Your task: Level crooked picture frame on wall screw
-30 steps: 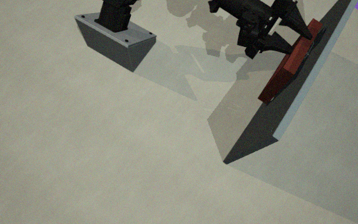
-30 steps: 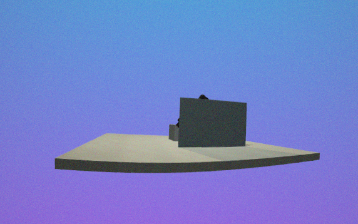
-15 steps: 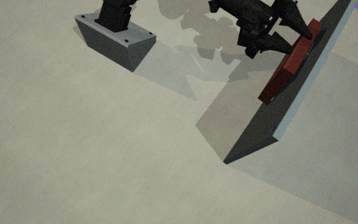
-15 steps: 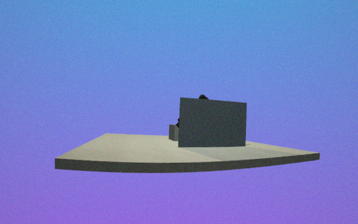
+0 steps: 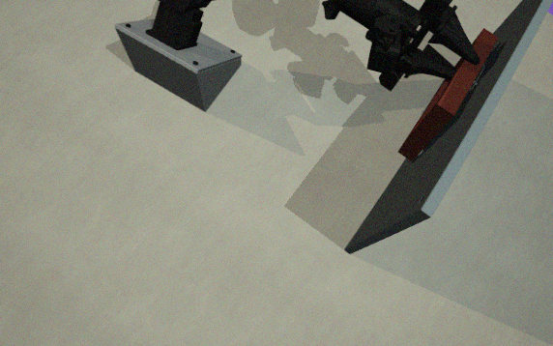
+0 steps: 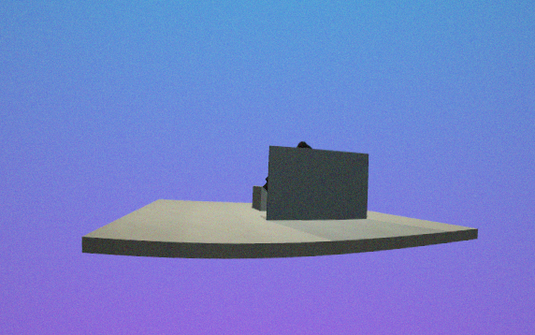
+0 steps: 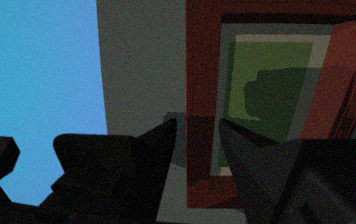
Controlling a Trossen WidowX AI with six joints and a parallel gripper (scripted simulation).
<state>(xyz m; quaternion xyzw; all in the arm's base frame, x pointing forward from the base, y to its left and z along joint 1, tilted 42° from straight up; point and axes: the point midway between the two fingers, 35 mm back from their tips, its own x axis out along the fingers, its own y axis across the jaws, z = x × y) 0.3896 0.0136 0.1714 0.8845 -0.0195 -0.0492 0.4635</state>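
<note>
The picture frame is 10 mm to the right of my gripper tip and 50 mm below it. Also, from my gripper tip: wall panel 20 mm ahead, 10 mm to the right, 60 mm below.
</note>
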